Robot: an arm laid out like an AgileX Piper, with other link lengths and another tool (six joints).
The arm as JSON. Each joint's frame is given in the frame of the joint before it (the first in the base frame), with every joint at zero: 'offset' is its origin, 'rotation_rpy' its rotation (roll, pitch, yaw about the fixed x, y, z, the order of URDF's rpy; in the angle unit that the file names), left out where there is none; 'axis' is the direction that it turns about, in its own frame. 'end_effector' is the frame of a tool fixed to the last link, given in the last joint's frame.
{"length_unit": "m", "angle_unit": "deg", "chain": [
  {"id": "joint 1", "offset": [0.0, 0.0, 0.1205], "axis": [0.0, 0.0, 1.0]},
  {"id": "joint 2", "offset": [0.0, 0.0, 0.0], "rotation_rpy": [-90.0, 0.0, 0.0], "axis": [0.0, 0.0, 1.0]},
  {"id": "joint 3", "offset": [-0.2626, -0.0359, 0.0], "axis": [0.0, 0.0, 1.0]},
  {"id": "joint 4", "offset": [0.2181, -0.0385, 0.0], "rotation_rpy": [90.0, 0.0, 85.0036], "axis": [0.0, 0.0, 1.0]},
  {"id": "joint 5", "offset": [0.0, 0.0, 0.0], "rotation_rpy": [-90.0, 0.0, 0.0], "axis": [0.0, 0.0, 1.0]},
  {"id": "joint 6", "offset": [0.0, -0.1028, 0.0], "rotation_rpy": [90.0, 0.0, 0.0], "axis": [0.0, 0.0, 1.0]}
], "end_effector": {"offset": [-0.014, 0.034, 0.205], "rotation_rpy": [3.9, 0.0, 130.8]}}
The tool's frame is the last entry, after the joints.
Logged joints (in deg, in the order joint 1, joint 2, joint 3, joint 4, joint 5, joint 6), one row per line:
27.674, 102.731, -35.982, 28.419, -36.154, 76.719
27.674, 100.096, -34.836, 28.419, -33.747, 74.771
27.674, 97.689, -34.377, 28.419, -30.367, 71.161
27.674, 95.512, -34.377, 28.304, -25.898, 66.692
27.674, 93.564, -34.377, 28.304, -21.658, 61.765
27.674, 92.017, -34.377, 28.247, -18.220, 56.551
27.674, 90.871, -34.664, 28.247, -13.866, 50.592
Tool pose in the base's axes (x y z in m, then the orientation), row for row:
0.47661, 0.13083, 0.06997, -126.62, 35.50, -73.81
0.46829, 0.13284, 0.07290, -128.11, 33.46, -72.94
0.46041, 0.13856, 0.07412, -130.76, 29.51, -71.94
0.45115, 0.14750, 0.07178, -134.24, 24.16, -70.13
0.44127, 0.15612, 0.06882, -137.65, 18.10, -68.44
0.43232, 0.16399, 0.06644, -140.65, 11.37, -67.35
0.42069, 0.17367, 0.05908, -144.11, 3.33, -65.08
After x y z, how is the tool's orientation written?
As a rotation vector, in degrees.
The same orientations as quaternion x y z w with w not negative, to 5 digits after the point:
-0.81254, 0.22781, -0.47365, 0.25207
-0.82078, 0.21437, -0.46732, 0.24895
-0.83422, 0.18827, -0.45896, 0.24080
-0.85174, 0.15329, -0.44497, 0.23031
-0.86785, 0.11412, -0.43150, 0.21825
-0.88046, 0.07118, -0.42161, 0.20486
-0.89467, 0.02067, -0.40403, 0.18945

